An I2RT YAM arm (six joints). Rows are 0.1 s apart.
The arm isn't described. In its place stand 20 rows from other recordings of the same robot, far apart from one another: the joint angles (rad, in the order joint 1, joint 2, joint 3, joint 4, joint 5, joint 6), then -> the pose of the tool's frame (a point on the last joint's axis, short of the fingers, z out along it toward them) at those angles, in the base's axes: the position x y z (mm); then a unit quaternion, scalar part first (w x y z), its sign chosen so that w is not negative.
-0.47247, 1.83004, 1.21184, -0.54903, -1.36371, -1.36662 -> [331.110 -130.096 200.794 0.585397 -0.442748 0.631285 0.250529]
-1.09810, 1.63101, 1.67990, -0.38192, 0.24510, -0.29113 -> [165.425 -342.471 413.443 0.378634 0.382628 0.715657 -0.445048]
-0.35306, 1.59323, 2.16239, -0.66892, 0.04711, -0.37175 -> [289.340 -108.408 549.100 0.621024 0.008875 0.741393 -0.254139]
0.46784, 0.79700, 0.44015, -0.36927, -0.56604, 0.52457 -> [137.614 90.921 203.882 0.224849 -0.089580 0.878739 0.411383]
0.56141, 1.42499, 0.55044, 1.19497, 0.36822, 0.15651 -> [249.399 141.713 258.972 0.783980 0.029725 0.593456 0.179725]
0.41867, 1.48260, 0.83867, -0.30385, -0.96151, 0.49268 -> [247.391 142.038 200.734 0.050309 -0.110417 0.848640 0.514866]
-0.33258, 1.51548, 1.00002, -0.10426, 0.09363, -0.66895 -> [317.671 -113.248 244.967 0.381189 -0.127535 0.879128 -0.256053]
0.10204, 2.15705, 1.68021, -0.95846, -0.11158, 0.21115 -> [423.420 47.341 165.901 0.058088 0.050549 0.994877 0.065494]
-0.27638, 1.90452, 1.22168, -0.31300, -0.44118, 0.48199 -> [381.416 -92.383 165.772 0.253670 0.288739 0.892222 0.237111]
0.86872, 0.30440, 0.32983, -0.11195, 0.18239, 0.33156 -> [82.511 87.551 249.418 0.593351 -0.135423 0.723982 0.324723]
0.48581, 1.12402, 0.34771, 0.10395, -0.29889, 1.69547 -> [178.415 106.061 155.460 0.079405 0.453312 0.769492 0.442815]
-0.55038, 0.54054, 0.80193, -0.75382, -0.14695, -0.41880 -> [97.376 -53.637 318.997 0.482441 0.018654 0.856440 -0.182795]
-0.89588, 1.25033, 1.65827, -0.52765, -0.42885, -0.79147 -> [163.731 -180.899 503.629 0.549902 -0.102855 0.737378 -0.378554]
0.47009, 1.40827, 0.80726, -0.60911, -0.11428, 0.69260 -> [222.714 117.710 182.636 0.118800 0.098867 0.977243 0.145289]
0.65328, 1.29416, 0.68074, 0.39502, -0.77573, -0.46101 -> [207.053 189.870 253.947 0.548354 -0.582681 0.487671 0.349237]
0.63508, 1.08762, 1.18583, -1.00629, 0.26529, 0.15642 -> [168.111 112.291 345.595 0.345757 -0.180387 0.920779 0.008917]
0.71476, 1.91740, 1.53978, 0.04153, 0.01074, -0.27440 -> [349.937 303.184 291.096 0.565852 -0.384304 0.719166 0.122155]
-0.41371, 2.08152, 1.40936, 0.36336, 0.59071, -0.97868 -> [428.587 -209.825 206.730 0.282337 -0.050406 0.789726 -0.542290]
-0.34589, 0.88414, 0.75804, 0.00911, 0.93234, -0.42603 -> [176.393 -93.955 335.268 0.423544 0.271719 0.678933 -0.534630]
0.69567, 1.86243, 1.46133, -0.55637, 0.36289, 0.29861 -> [320.242 250.912 238.209 0.343026 -0.131536 0.930021 -0.009601]
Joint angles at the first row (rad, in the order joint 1, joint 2, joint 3, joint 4, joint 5, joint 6):
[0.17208 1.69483 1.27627 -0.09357 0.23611 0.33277]
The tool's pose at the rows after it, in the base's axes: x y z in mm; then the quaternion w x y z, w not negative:
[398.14 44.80 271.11 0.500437 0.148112 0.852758 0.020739]
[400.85 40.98 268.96 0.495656 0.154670 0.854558 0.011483]
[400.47 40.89 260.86 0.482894 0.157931 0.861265 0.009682]
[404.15 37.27 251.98 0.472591 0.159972 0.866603 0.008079]
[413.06 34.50 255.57 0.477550 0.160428 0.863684 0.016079]
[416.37 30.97 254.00 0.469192 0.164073 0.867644 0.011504]
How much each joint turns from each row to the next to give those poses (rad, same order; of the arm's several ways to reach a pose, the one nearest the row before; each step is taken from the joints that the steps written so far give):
[-0.04003 0.02620 0.01378 -0.01225 -0.00909 0.01377]
[-0.00924 0.01236 0.01074 -0.01228 0.01216 0.00014]
[-0.00010 0.00921 -0.01060 -0.01077 0.00012 0.00920]
[-0.01074 0.02289 -0.00013 0.00002 -0.00912 0.00000]
[-0.01071 0.02604 0.04122 0.00001 -0.01992 0.00001]
[-0.00923 0.01552 0.02016 -0.02454 -0.00011 -0.00001]

